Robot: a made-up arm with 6 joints. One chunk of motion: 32 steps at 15 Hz.
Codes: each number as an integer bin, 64 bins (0 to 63) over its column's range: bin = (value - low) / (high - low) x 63, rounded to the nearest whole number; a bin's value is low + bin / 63 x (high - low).
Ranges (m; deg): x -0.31..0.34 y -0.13..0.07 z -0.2..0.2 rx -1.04..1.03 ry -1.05..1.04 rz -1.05..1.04
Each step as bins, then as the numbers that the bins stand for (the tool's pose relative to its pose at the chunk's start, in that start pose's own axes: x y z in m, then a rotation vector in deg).
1 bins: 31 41 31 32 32 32
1 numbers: 0.0098 0.0002 -0.0032 0.01 0.01 0.01
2 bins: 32 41 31 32 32 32
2 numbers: 0.0202 0.0002 -0.0032 0.01 0.01 0.01
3 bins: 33 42 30 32 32 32
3 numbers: 0.0305 0.0033 -0.0095 0.01 0.01 0.01
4 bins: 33 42 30 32 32 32
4 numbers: 0.0305 0.0033 -0.0095 0.01 0.01 0.01
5 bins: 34 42 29 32 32 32
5 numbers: 0.0408 0.0033 -0.0159 0.01 0.01 0.01
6 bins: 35 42 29 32 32 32
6 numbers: 0.0511 0.0033 -0.0159 0.01 0.01 0.01
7 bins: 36 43 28 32 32 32
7 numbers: 0.0614 0.0065 -0.0222 0.01 0.01 0.01
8 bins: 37 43 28 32 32 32
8 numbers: 0.0717 0.0065 -0.0222 0.01 0.01 0.01
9 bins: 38 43 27 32 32 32
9 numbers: 0.0821 0.0065 -0.0286 0.01 0.01 0.01
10 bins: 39 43 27 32 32 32
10 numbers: 0.0924 0.0065 -0.0286 0.01 0.01 0.01
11 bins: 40 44 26 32 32 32
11 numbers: 0.1027 0.0097 -0.0349 0.01 0.01 0.01
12 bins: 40 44 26 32 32 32
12 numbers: 0.1027 0.0097 -0.0349 0.01 0.01 0.01
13 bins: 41 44 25 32 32 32
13 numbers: 0.1130 0.0097 -0.0413 0.01 0.01 0.01
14 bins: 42 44 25 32 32 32
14 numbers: 0.1233 0.0097 -0.0413 0.01 0.01 0.01
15 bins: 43 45 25 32 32 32
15 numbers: 0.1337 0.0129 -0.0413 0.01 0.01 0.01
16 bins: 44 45 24 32 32 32
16 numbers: 0.1440 0.0129 -0.0476 0.01 0.01 0.01
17 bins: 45 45 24 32 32 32
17 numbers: 0.1543 0.0129 -0.0476 0.01 0.01 0.01
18 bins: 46 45 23 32 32 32
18 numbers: 0.1646 0.0129 -0.0540 0.01 0.01 0.01
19 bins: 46 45 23 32 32 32
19 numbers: 0.1646 0.0129 -0.0540 0.01 0.01 0.01
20 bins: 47 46 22 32 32 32
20 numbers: 0.1749 0.0160 -0.0603 0.01 0.01 0.01
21 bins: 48 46 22 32 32 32
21 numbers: 0.1852 0.0160 -0.0603 0.01 0.01 0.01
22 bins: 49 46 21 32 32 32
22 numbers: 0.1956 0.0160 -0.0667 0.01 0.01 0.01
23 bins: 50 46 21 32 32 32
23 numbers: 0.2059 0.0160 -0.0667 0.01 0.01 0.01
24 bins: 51 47 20 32 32 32
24 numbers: 0.2162 0.0192 -0.0730 0.01 0.01 0.01
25 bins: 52 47 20 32 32 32
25 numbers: 0.2265 0.0192 -0.0730 0.01 0.01 0.01
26 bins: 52 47 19 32 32 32
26 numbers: 0.2265 0.0192 -0.0794 0.01 0.01 0.01
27 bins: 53 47 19 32 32 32
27 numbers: 0.2368 0.0192 -0.0794 0.01 0.01 0.01
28 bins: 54 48 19 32 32 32
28 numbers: 0.2471 0.0224 -0.0794 0.01 0.01 0.01
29 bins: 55 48 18 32 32 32
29 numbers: 0.2575 0.0224 -0.0857 0.01 0.01 0.01
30 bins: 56 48 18 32 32 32
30 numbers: 0.2678 0.0224 -0.0857 0.01 0.01 0.01
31 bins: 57 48 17 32 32 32
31 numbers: 0.2781 0.0224 -0.0921 0.01 0.01 0.01
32 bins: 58 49 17 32 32 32
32 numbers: 0.2884 0.0256 -0.0921 0.01 0.01 0.01
